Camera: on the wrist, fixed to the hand. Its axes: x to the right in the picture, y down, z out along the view.
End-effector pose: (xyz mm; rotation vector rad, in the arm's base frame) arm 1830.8 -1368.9 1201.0 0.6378 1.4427 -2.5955
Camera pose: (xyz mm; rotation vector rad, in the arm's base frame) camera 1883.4 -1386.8 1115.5 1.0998 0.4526 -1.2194
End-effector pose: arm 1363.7 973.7 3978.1 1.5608 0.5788 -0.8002
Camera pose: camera 1430.5 1001.5 4049.9 1.4099 -0.6834 0.4564
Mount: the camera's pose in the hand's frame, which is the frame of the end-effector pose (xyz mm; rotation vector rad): -14.8 92.2 -40.8 -0.0624 -0.0010 1.6154
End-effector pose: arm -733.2 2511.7 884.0 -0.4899 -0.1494 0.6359
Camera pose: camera -782.7 2550.9 804.0 -0.6124 0.2851 2.2092
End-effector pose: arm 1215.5 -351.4 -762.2 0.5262 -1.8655 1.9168
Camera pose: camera 1179.2 -312.8 -849.2 0.9296 1.6018 -1.5687
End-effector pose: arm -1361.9 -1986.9 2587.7 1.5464 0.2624 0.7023
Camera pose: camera -1419.6 -1972.9 2670.5 1.4626 -1.1497 1.8781
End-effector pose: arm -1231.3 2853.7 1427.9 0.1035 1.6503 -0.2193
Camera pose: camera -1251.5 2953.0 1438.3 1.2915 1.1318 1.0445
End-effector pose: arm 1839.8 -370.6 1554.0 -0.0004 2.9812 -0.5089
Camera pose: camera 1851.6 -269.8 1563.4 2.0238 1.9531 -0.1319
